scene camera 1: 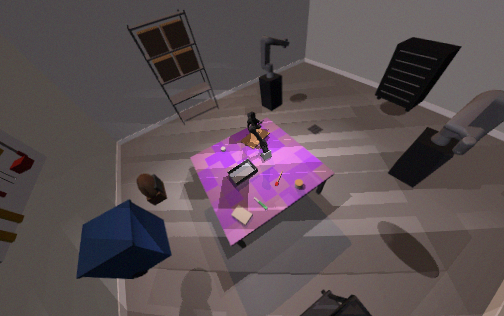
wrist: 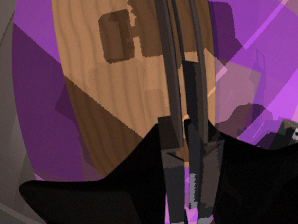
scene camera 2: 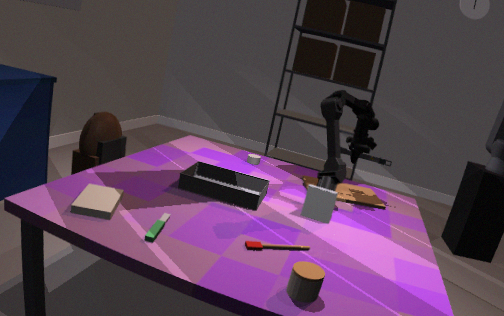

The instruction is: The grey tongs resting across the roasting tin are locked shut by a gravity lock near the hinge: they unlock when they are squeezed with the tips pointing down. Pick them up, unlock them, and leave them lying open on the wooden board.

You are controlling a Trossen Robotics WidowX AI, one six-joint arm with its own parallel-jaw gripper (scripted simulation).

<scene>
I see my gripper (wrist: 173,127), a beige block (scene camera 2: 97,201), a wooden board (scene camera 2: 349,193) and a roasting tin (scene camera 2: 226,185).
The wooden board shows as well in the wrist view (wrist: 113,65). The wrist view does not show the beige block: it is out of frame.
</scene>
